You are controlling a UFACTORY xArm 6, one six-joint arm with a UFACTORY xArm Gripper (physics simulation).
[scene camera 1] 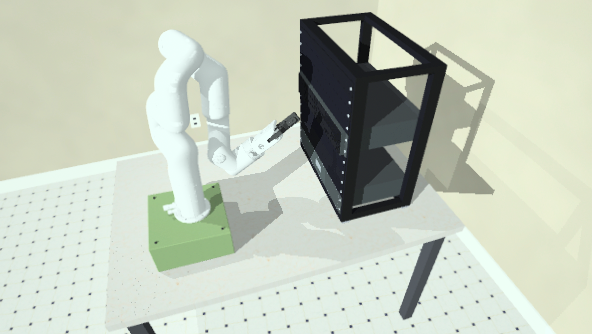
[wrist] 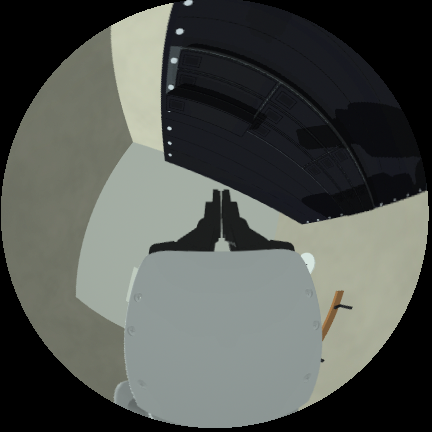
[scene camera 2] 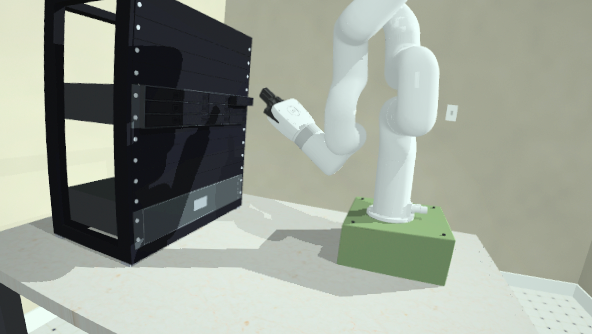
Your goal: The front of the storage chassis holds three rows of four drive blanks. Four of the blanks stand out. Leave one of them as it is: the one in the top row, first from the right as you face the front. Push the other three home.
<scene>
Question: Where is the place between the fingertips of my gripper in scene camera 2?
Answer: At 262,91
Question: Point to a black rack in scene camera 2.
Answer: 178,106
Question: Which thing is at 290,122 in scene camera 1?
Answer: My gripper.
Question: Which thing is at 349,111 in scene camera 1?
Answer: A black rack.
</scene>
